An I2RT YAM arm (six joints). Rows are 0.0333 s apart.
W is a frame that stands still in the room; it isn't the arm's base.
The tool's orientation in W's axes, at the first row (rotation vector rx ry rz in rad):
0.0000 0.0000 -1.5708
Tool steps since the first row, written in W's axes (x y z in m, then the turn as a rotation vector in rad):
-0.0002 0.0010 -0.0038 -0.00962 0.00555 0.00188
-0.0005 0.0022 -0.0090 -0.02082 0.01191 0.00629
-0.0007 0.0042 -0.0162 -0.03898 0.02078 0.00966
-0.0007 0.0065 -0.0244 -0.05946 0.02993 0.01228
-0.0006 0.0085 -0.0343 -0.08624 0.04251 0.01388
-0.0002 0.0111 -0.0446 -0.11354 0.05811 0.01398
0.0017 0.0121 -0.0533 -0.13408 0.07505 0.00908
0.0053 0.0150 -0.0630 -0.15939 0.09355 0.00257
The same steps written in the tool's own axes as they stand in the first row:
-0.0010 -0.0002 -0.0038 -0.00555 -0.00962 0.00188
-0.0022 -0.0005 -0.0090 -0.01191 -0.02082 0.00629
-0.0042 -0.0007 -0.0162 -0.02078 -0.03898 0.00966
-0.0065 -0.0007 -0.0244 -0.02993 -0.05946 0.01228
-0.0085 -0.0006 -0.0343 -0.04251 -0.08624 0.01388
-0.0111 -0.0002 -0.0446 -0.05811 -0.11354 0.01398
-0.0121 0.0017 -0.0533 -0.07505 -0.13408 0.00908
-0.0150 0.0053 -0.0630 -0.09355 -0.15939 0.00257

